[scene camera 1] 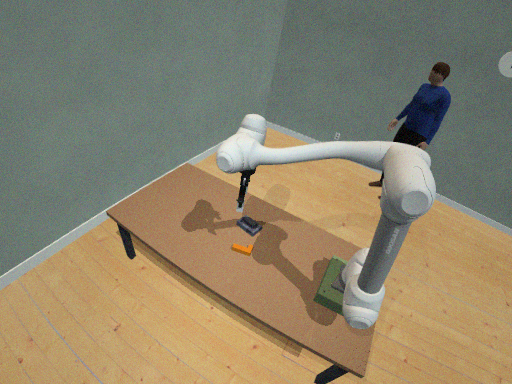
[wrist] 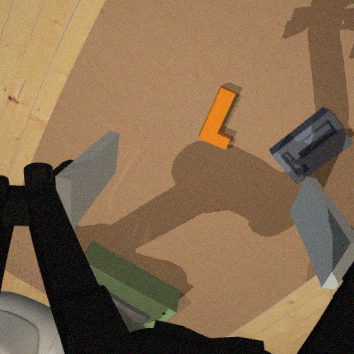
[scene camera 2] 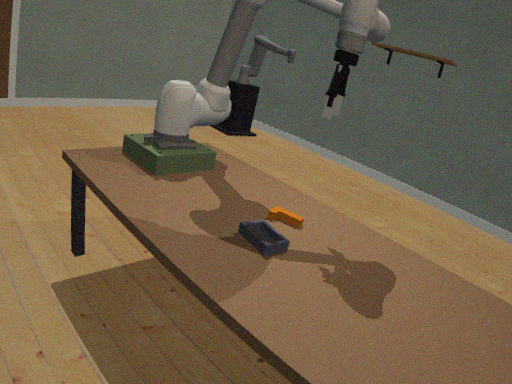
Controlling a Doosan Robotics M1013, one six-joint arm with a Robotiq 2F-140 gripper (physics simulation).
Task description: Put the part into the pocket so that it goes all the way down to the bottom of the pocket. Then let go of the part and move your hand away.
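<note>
In the wrist view, too, I can see my gripper, and it is open, with nothing held in it. On the table rests an orange L-shaped part.
</note>
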